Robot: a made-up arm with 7 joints. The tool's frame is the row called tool.
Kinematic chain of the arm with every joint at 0, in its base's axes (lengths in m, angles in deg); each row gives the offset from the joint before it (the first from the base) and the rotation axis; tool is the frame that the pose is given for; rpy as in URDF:
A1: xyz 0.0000 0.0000 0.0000 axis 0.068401 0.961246 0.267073
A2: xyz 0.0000 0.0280 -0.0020 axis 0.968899 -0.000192 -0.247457
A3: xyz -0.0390 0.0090 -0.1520 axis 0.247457 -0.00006 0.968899
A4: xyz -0.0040 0.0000 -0.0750 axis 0.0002 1 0.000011
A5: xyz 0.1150 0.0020 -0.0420 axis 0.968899 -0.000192 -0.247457
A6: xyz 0.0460 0.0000 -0.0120 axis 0.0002 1 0.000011
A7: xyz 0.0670 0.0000 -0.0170 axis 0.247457 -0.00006 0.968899
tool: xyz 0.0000 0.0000 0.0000 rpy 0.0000 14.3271 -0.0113
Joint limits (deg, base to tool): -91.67..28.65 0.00..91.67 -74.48..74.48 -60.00..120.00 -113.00..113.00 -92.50..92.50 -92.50..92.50
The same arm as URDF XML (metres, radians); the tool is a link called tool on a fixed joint. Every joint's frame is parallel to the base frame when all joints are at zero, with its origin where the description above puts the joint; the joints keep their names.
<robot name="arm">
  <joint name="tool_joint" type="fixed">
    <parent link="link7"/>
    <child link="tool"/>
    <origin xyz="0.0000 0.0000 0.0000" rpy="0.0000 0.2501 -0.0002"/>
  </joint>
  <joint name="A7" type="revolute">
    <parent link="link6"/>
    <child link="link7"/>
    <origin xyz="0.0670 0.0000 -0.0170" rpy="0.0000 0.0000 0.0000"/>
    <axis xyz="0.247497 -0.0001 0.968889"/>
    <limit lower="-1.6144" upper="1.6144"/>
  </joint>
  <joint name="A6" type="revolute">
    <parent link="link5"/>
    <child link="link6"/>
    <origin xyz="0.0460 0.0000 -0.0120" rpy="0.0000 0.0000 0.0000"/>
    <axis xyz="0.0002 1 0"/>
    <limit lower="-1.6144" upper="1.6144"/>
  </joint>
  <joint name="A5" type="revolute">
    <parent link="link4"/>
    <child link="link5"/>
    <origin xyz="0.1150 0.0020 -0.0420" rpy="0.0000 0.0000 0.0000"/>
    <axis xyz="0.968889 -0.0002 -0.247497"/>
    <limit lower="-1.9722" upper="1.9722"/>
  </joint>
  <joint name="A4" type="revolute">
    <parent link="link3"/>
    <child link="link4"/>
    <origin xyz="-0.0040 0.0000 -0.0750" rpy="0.0000 0.0000 0.0000"/>
    <axis xyz="0.0002 1 0"/>
    <limit lower="-1.0472" upper="2.0944"/>
  </joint>
  <joint name="A3" type="revolute">
    <parent link="link2"/>
    <child link="link3"/>
    <origin xyz="-0.0390 0.0090 -0.1520" rpy="0.0000 0.0000 0.0000"/>
    <axis xyz="0.247497 -0.0001 0.968889"/>
    <limit lower="-1.2999" upper="1.2999"/>
  </joint>
  <joint name="A2" type="revolute">
    <parent link="link1"/>
    <child link="link2"/>
    <origin xyz="0.0000 0.0280 -0.0020" rpy="0.0000 0.0000 0.0000"/>
    <axis xyz="0.968889 -0.0002 -0.247497"/>
    <limit lower="0.0000" upper="1.5999"/>
  </joint>
  <joint name="A1" type="revolute">
    <parent link="base"/>
    <child link="link1"/>
    <origin xyz="0.0000 0.0000 0.0000" rpy="0.0000 0.0000 0.0000"/>
    <axis xyz="0.068403 0.961235 0.26711"/>
    <limit lower="-1.5999" upper="0.5000"/>
  </joint>
  <link name="base"/>
  <link name="link1"/>
  <link name="link2"/>
  <link name="link3"/>
  <link name="link4"/>
  <link name="link5"/>
  <link name="link6"/>
  <link name="link7"/>
  <link name="tool"/>
</robot>

